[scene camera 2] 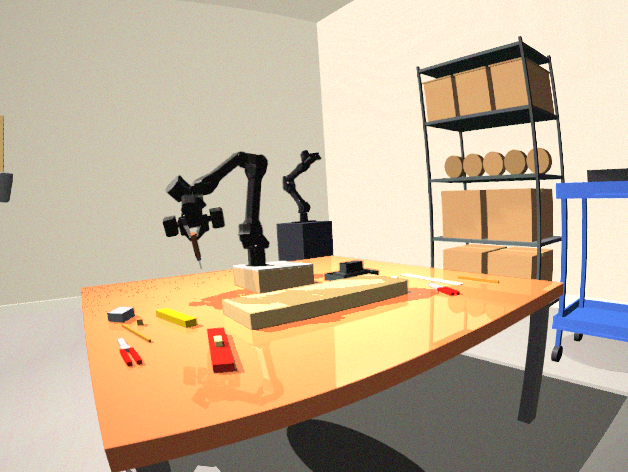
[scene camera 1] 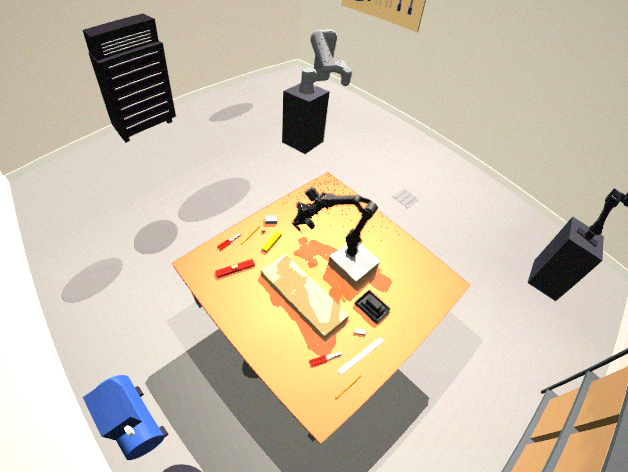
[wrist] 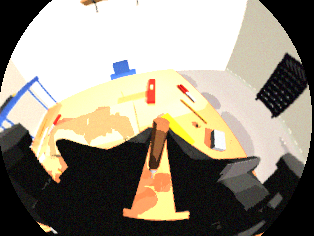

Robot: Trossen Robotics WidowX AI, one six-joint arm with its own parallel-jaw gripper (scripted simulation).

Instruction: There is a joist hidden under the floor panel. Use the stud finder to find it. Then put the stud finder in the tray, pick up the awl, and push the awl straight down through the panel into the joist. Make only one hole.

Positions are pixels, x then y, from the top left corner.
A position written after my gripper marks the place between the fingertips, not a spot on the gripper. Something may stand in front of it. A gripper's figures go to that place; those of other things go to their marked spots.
Labels:
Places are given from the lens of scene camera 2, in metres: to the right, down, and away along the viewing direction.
my gripper (scene camera 2: 193, 239): -0.34, 0.01, 1.12
red level (scene camera 2: 221, 358): -0.17, 0.22, 0.71

